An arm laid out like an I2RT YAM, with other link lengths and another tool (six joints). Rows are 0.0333 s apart.
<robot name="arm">
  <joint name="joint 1" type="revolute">
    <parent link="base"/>
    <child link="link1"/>
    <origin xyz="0 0 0.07"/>
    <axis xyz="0 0 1"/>
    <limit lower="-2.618" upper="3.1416"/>
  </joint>
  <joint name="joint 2" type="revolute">
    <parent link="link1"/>
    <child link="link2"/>
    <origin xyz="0.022 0.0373 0.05" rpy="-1.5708 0 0"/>
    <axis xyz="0 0 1"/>
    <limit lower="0" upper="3.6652"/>
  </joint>
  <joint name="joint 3" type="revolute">
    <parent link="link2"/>
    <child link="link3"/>
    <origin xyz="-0.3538 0 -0.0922" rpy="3.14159 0 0"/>
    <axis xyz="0 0 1"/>
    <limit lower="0" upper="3.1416"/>
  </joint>
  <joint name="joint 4" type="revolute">
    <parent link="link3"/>
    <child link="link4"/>
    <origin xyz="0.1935 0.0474 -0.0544"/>
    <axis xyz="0 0 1"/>
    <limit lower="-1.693" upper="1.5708"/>
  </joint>
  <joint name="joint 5" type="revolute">
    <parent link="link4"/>
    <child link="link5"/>
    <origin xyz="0.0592 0.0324 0.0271" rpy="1.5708 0 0"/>
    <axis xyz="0 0 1"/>
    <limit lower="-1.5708" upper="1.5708"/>
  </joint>
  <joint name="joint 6" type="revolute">
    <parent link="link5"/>
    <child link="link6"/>
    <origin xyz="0.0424 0 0.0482" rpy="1.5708 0 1.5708"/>
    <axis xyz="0 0 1"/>
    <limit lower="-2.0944" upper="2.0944"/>
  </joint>
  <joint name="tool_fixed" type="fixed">
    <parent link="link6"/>
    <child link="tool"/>
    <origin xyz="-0.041 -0.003 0.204" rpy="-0.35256 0 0.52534"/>
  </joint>
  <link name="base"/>
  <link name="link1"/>
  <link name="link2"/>
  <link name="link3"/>
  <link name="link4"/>
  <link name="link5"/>
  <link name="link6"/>
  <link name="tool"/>
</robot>
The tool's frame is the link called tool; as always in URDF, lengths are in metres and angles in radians.
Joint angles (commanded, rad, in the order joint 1, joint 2, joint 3, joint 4, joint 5, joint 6), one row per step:
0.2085 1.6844 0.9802 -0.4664 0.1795 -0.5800
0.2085 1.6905 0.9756 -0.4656 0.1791 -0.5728
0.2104 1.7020 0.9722 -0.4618 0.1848 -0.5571
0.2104 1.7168 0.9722 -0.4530 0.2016 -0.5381
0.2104 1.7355 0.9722 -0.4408 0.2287 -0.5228
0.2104 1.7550 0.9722 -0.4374 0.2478 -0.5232
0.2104 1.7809 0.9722 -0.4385 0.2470 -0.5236
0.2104 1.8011 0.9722 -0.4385 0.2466 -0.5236
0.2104 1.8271 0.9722 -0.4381 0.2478 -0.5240
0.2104 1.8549 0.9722 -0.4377 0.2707 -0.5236
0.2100 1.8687 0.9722 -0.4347 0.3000 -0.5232
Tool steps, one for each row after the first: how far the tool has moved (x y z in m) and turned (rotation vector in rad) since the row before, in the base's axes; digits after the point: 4 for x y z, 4 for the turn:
-0.0015 -0.0001 -0.0029 0.0012 0.0091 -0.0064
0.0000 -0.0005 -0.0039 -0.0012 0.0082 -0.0146
0.0033 -0.0032 -0.0034 -0.0091 0.0005 -0.0235
0.0044 -0.0057 -0.0042 -0.0201 -0.0010 -0.0237
0.0008 -0.0047 -0.0054 -0.0210 0.0121 -0.0063
-0.0019 -0.0002 -0.0081 -0.0050 0.0266 0.0006
-0.0013 -0.0002 -0.0062 -0.0038 0.0198 0.0001
-0.0017 -0.0007 -0.0079 -0.0066 0.0249 0.0000
-0.0011 -0.0060 -0.0078 -0.0272 0.0221 -0.0064
0.0010 -0.0073 -0.0031 -0.0299 0.0045 -0.0079

